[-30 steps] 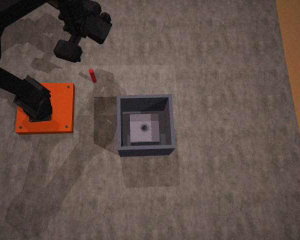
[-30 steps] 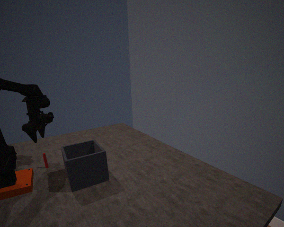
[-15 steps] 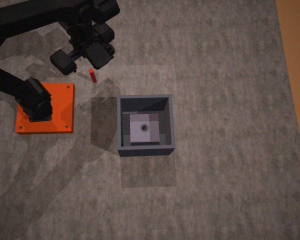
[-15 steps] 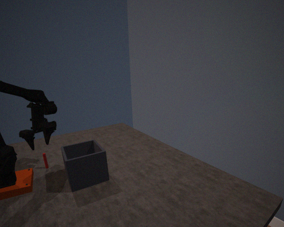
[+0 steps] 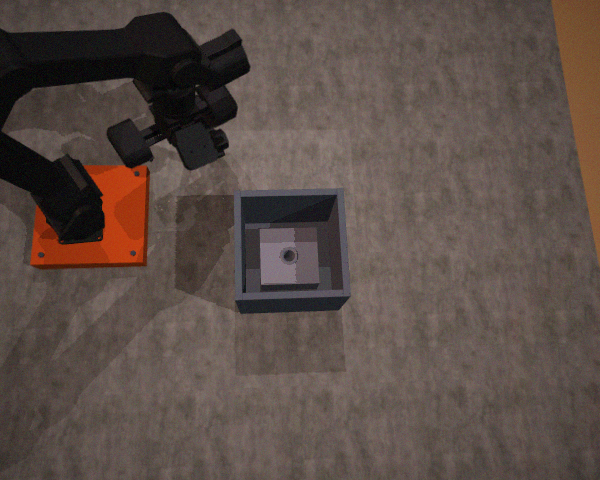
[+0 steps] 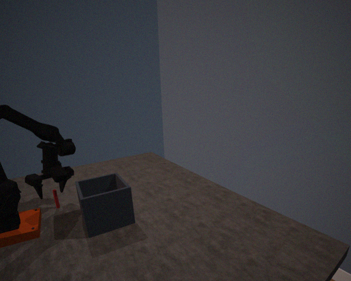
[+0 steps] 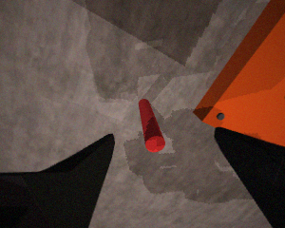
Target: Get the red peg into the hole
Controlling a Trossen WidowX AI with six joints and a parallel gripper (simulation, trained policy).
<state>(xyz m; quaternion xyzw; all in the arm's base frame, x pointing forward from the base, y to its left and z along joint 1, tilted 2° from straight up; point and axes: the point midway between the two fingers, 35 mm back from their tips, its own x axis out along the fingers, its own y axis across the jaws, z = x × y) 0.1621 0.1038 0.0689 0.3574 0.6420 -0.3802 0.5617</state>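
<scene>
My gripper tip is 2 cm above the red peg and 1 cm short of it. From my gripper tip the other things lie so: plate (20 cm to the right, 16 cm ahead, 1 cm below).
</scene>
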